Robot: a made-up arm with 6 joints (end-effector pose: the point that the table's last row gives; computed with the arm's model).
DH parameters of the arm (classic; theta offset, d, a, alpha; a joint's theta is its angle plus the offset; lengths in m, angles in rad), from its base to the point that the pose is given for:
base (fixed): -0.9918 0 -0.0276 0
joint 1: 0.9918 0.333 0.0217 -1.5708
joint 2: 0.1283 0 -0.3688 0
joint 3: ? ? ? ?
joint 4: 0 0.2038 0.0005 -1.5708
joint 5: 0 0.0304 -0.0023 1.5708
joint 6: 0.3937 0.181 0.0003 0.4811
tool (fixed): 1.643 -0.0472 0 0
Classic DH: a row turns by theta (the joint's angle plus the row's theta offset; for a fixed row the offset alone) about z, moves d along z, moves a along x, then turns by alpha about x.
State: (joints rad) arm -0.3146 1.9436 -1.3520 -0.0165 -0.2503 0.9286
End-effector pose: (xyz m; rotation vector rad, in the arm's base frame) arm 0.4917 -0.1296 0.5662 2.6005 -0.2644 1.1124
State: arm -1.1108 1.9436 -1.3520 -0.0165 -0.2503 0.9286
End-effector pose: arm 0.2302 -0.4460 0.5662 2.1325 -1.1634 0.7978
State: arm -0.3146 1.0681 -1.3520 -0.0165 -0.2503 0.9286
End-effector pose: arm 0.1480 -0.0178 0.8721 1.7837 -0.2574 2.0151
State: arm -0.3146 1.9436 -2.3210 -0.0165 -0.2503 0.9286
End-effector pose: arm 0.4262 -0.1083 0.8777 1.6791 -0.2541 2.0904
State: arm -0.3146 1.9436 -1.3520 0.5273 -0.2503 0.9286
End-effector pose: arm 0.4862 -0.1639 0.5759 -2.6935 0.9450 -1.2414
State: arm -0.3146 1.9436 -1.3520 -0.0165 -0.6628 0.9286
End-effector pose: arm 0.4855 -0.1268 0.6236 2.2601 -0.2615 1.5844
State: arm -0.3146 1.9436 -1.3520 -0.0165 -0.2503 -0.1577
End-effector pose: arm 0.4925 -0.1137 0.5502 1.8545 0.5893 0.6140
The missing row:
joint 3: 1.3553 -0.0254 -0.0246 1.5708
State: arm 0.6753 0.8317 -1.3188 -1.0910 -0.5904 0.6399
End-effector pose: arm -0.0232 0.1160 0.8284 0.3847 0.8055 2.2303
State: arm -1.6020 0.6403 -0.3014 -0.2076 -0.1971 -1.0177
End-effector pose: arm 0.0068 -0.0734 0.5338 1.3063 0.2571 -0.8877
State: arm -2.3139 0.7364 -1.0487 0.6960 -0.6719 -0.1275
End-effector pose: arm -0.0591 0.0417 0.8517 0.0979 -1.2003 -0.0038
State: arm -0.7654 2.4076 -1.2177 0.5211 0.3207 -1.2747
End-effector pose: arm 0.3533 -0.2728 0.2455 2.3255 1.3835 -0.2614
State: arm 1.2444 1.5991 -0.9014 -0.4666 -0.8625 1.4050
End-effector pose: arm 0.0560 0.3948 0.6377 -1.4099 -1.4697 -1.1414
